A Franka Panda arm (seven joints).
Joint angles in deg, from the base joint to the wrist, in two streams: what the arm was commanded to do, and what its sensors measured. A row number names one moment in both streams.
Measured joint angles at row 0:
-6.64, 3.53, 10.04, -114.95, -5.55, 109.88, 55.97
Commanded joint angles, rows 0 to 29:
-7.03, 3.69, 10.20, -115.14, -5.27, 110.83, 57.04
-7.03, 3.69, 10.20, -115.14, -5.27, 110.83, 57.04
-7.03, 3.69, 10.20, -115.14, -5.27, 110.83, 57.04
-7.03, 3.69, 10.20, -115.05, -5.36, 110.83, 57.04
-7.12, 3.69, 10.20, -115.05, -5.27, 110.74, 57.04
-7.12, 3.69, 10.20, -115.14, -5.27, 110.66, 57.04
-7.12, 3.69, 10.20, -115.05, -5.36, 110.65, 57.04
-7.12, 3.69, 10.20, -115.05, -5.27, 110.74, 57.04
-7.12, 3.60, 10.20, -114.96, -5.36, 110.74, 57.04
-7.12, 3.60, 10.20, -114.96, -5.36, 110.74, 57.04
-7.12, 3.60, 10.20, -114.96, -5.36, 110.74, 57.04
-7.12, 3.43, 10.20, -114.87, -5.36, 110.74, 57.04
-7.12, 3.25, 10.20, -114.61, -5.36, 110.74, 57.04
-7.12, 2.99, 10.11, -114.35, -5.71, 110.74, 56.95
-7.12, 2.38, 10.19, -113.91, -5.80, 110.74, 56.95
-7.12, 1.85, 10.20, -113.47, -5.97, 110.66, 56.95
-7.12, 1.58, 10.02, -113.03, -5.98, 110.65, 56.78
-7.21, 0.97, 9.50, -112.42, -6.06, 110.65, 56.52
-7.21, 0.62, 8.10, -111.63, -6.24, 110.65, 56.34
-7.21, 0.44, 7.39, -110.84, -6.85, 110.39, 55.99
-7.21, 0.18, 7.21, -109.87, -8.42, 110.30, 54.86
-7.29, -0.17, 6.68, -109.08, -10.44, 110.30, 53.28
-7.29, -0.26, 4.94, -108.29, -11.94, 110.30, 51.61
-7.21, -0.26, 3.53, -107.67, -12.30, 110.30, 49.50
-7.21, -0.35, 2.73, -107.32, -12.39, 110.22, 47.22
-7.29, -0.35, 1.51, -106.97, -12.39, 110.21, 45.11
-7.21, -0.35, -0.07, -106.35, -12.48, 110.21, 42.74
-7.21, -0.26, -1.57, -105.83, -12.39, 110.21, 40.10
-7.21, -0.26, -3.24, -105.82, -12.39, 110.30, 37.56
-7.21, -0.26, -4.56, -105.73, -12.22, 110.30, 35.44
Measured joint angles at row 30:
-7.26, -0.34, -1.10, -106.75, -11.47, 110.29, 41.65
